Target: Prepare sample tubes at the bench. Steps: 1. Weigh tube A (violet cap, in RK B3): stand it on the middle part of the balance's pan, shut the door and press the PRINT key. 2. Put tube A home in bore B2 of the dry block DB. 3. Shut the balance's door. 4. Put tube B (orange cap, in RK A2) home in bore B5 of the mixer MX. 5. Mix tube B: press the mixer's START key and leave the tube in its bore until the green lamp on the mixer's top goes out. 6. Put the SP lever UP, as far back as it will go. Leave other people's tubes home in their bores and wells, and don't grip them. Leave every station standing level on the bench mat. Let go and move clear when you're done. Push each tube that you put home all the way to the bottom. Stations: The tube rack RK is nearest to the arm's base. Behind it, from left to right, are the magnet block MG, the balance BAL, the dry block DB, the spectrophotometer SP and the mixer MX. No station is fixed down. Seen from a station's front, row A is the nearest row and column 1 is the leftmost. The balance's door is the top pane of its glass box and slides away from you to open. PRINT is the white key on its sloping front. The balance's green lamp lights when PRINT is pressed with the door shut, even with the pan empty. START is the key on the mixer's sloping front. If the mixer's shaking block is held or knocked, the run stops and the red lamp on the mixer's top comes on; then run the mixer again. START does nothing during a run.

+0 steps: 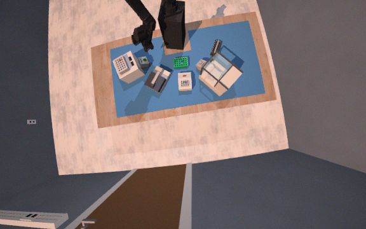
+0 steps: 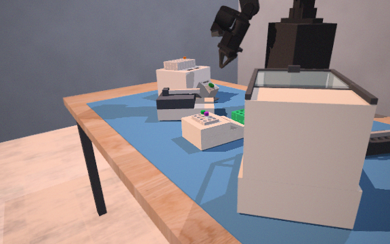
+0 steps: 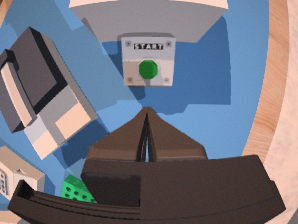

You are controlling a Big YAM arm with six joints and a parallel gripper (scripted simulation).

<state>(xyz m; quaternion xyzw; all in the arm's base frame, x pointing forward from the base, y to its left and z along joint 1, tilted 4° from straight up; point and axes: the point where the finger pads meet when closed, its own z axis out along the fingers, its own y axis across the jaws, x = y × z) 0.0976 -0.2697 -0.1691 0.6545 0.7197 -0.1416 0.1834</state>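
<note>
Now: the mixer's start key 5 cm to the right of my hand and 9 cm below it. The rest, counted from my hand: mixer's shaking block 2 cm ahead, 23 cm to the right; then spectrophotometer lever 21 cm ahead, 1 cm to the right, 6 cm below; then orange-capped tube 1 cm behind, 22 cm to the right.
</note>
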